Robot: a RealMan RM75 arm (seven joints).
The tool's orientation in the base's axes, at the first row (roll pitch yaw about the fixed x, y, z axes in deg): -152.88, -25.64, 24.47
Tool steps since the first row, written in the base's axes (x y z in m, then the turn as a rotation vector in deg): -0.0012, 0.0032, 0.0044, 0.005, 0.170, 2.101; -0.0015, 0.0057, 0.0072, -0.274, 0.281, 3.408; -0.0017, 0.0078, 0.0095, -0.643, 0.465, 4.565; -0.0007, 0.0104, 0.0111, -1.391, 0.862, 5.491
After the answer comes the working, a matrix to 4 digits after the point.
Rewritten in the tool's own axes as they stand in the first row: 0.0021, -0.0048, -0.0019, 0.977, -0.985, -1.587; 0.0040, -0.0079, -0.0027, 1.355, -1.755, -2.618; 0.0056, -0.0105, -0.0034, 1.621, -2.567, -3.500; 0.0081, -0.0125, -0.0030, 1.557, -3.647, -4.136
The tool's axes in the first row as the columns of a matrix, in the base's axes (rounded; the answer above uses it unrounded):
0.8206, 0.5482, 0.1617
0.3734, -0.7284, 0.5744
0.4327, -0.4110, -0.8024

